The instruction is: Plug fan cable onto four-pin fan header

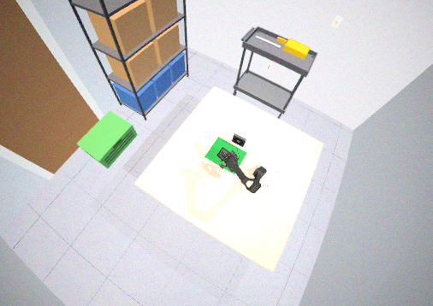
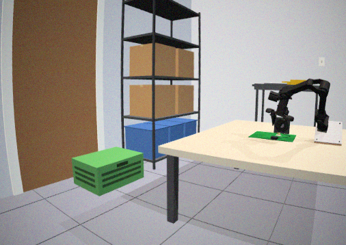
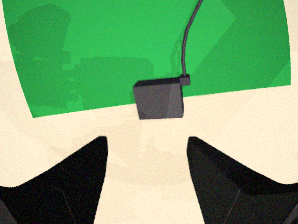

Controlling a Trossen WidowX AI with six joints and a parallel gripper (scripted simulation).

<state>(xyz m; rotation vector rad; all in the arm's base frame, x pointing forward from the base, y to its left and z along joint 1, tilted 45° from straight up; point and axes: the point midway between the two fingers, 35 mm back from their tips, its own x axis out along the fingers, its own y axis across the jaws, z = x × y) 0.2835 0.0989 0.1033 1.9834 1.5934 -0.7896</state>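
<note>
Right now my gripper tip is 1 cm short of the dark grey fan plug and 7 cm above it. From my gripper tip the other things lie so: black fan (2 cm ahead, 27 cm to the right, 3 cm below); then green board (4 cm ahead, 11 cm to the right, 10 cm below).
</note>
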